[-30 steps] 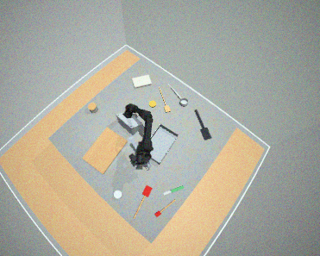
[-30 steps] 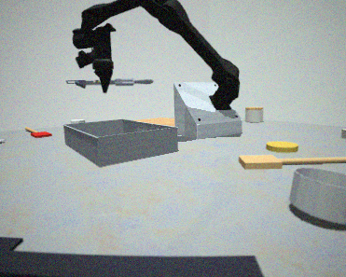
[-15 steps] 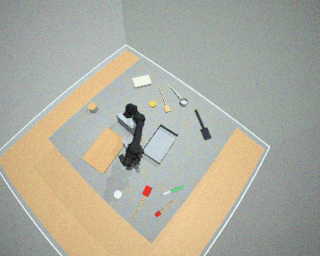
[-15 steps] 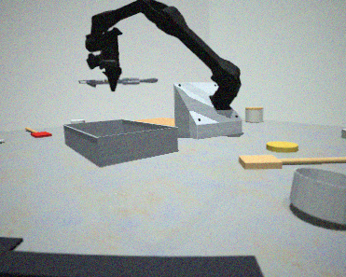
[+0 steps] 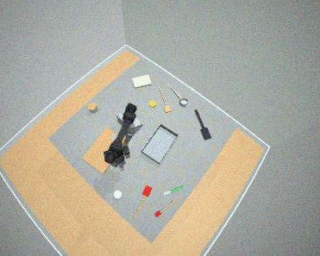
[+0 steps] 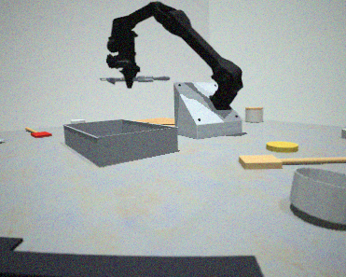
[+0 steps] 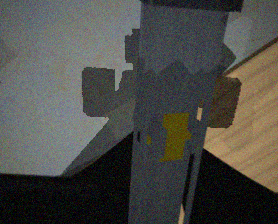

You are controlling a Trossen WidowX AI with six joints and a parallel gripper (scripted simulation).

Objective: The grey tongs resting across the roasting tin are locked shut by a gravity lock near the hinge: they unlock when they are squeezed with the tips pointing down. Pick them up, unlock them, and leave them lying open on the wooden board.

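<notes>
Now: the wooden board 17 cm behind my gripper tip, 4 cm to the right of it and 16 cm below it. Round my gripper tip: yellow lock piece (2 cm ahead, 1 cm to the right, 4 cm above); grey roasting tin (15 cm ahead, 33 cm to the left, 14 cm below); red spatula (37 cm ahead, 10 cm to the right, 16 cm below).
</notes>
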